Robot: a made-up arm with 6 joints. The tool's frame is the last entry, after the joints.
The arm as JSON. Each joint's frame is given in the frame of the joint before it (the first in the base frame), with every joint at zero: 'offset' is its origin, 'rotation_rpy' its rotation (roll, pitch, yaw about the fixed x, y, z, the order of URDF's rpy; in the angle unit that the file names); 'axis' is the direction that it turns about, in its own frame. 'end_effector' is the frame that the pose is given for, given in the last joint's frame.
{
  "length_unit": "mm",
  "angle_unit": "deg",
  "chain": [
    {
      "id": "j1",
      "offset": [
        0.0,
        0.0,
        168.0
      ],
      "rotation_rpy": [
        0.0,
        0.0,
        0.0
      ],
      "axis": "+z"
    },
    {
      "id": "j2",
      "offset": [
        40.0,
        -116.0,
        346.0
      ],
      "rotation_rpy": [
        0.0,
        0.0,
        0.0
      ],
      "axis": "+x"
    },
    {
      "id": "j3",
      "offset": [
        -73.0,
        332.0,
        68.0
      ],
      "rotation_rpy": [
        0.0,
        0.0,
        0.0
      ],
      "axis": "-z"
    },
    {
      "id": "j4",
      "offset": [
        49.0,
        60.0,
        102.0
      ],
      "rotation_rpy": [
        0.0,
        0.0,
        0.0
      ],
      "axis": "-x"
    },
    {
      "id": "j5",
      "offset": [
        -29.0,
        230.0,
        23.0
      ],
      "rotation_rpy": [
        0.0,
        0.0,
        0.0
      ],
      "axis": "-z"
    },
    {
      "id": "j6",
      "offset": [
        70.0,
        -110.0,
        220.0
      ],
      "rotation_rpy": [
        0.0,
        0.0,
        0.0
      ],
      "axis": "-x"
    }
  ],
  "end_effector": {
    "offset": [
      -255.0,
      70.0,
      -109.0
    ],
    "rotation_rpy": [
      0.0,
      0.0,
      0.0
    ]
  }
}
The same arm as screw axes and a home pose.
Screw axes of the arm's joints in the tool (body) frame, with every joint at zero. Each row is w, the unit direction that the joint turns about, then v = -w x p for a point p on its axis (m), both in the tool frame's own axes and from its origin. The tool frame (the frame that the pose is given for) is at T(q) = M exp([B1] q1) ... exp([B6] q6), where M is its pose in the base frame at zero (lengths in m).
B1: w 0 0 1 v -0.466 -0.198 0
B2: w 1 0 0 v 0 -0.304 0.582
B3: w 0 0 -1 v 0.25 0.165 0
B4: w -1 0 0 v 0 0.134 -0.19
B5: w 0 0 -1 v -0.04 0.185 0
B6: w -1 0 0 v 0 -0.109 -0.07
M: xyz -0.198 0.466 0.818 (m) rpy 0 0 0 (rad, as in URDF)

